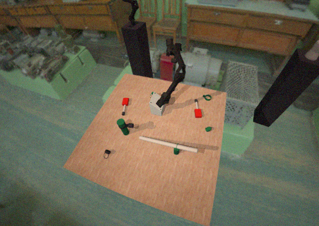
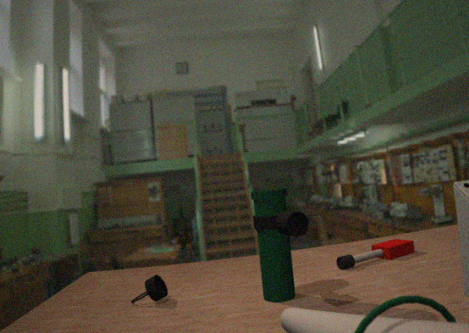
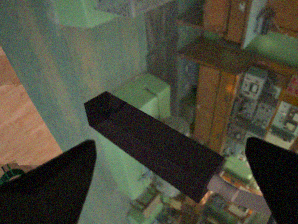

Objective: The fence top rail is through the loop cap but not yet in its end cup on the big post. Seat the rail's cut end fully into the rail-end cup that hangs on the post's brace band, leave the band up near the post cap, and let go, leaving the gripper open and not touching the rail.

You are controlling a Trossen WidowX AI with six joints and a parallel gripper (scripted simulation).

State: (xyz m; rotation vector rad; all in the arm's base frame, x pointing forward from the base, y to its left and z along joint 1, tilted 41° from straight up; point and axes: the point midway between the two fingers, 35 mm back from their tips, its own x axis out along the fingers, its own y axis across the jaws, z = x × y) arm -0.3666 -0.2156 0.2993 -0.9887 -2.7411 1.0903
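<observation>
Now: gripper tip 780 mm short of the dark rail-end cup, 260 mm above it and 170 mm to the left of it. Also, from my gripper tip: small green piece (480 mm to the left, 450 mm ahead, 390 mm below); green loop cap (780 mm ahead, 300 mm below, 290 mm to the left).
</observation>
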